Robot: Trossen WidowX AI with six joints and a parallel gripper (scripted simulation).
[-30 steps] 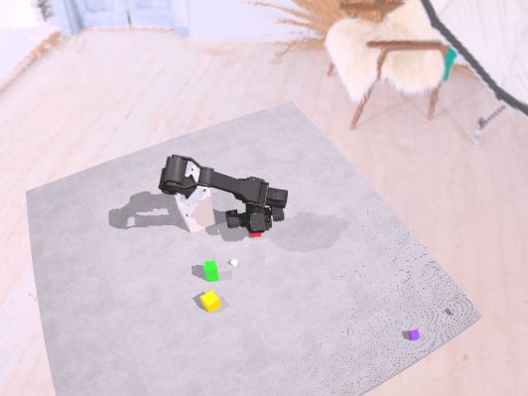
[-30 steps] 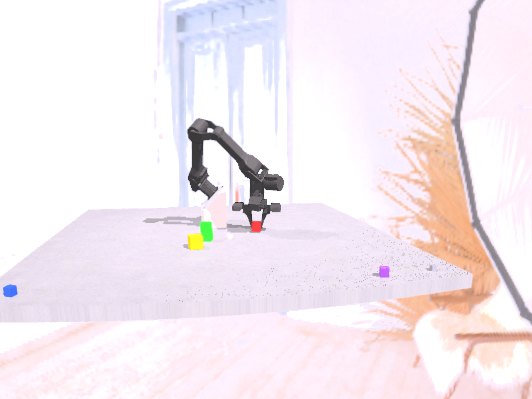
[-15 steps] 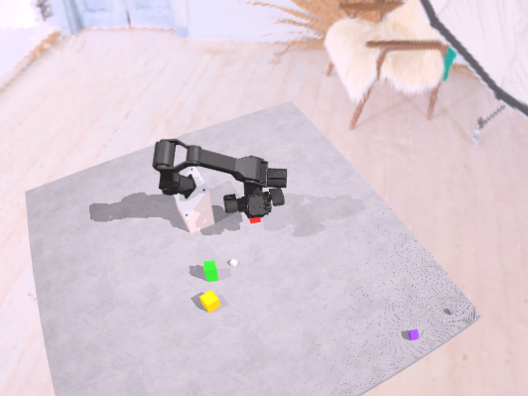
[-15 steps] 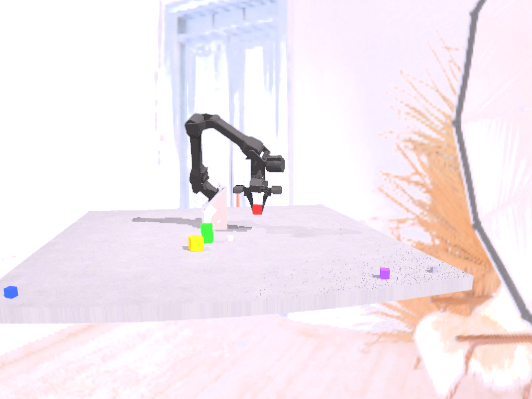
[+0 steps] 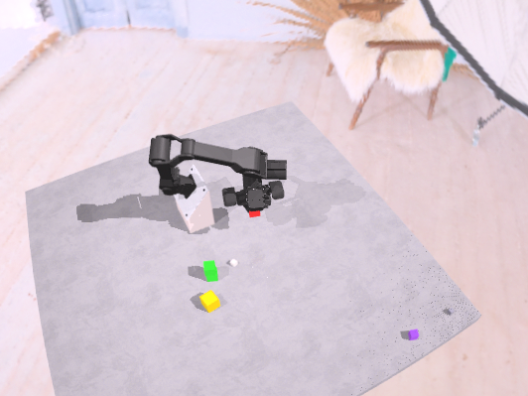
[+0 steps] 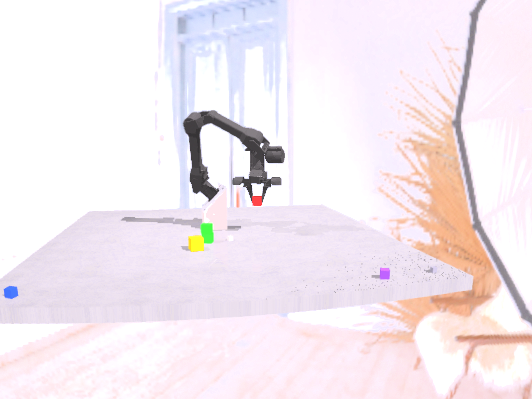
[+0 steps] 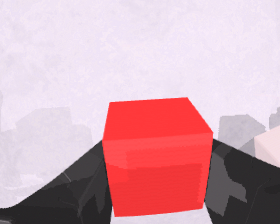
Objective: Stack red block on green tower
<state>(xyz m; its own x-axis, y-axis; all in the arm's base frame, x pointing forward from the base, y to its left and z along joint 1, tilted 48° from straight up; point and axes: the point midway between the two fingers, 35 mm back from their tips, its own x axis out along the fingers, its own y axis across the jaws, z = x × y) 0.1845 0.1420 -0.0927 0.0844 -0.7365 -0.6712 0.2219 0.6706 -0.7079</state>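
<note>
Now: gripper tip 12 cm above the white cube, 11 cm to the left of it and 9 cm short of it. Also, from my gripper tip: red block (1 cm above); yellow block (23 cm to the right, 20 cm ahead, 10 cm below); purple cube (57 cm ahead, 28 cm to the left, 11 cm below).
</note>
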